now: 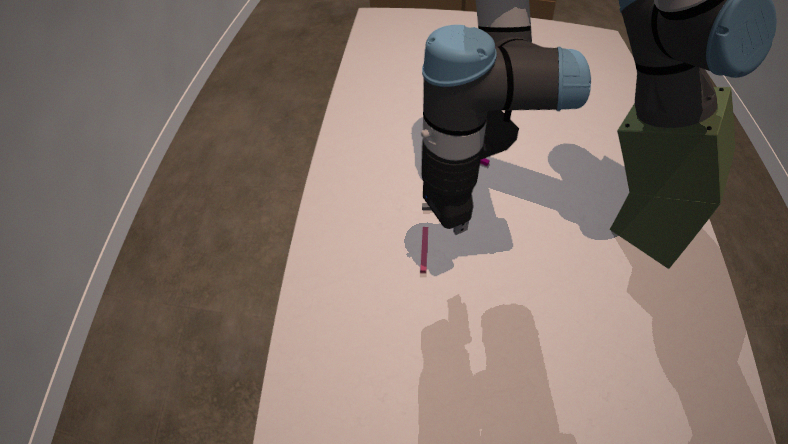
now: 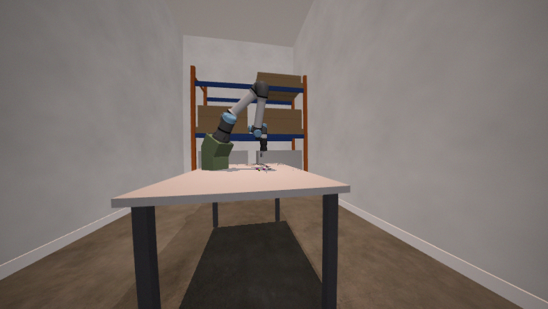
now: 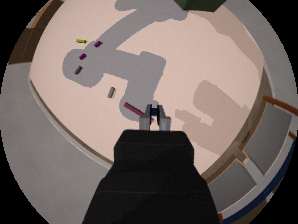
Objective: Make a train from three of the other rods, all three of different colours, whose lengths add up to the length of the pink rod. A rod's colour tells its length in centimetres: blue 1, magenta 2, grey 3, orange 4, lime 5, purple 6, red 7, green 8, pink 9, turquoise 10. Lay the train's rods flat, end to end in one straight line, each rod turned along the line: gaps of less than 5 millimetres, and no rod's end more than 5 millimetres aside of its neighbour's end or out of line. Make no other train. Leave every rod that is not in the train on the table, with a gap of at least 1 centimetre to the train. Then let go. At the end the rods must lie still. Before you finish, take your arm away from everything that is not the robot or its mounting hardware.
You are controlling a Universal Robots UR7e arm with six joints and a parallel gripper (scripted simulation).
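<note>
The pink rod is 11 cm below my hand, 5 cm ahead of it and 2 cm to the right of it. From my hand the other things lie so: lime rod (33 cm to the right, 11 cm below, 4 cm behind); blue rod (1 cm below); magenta rod (24 cm to the right, 11 cm below, 6 cm behind).
</note>
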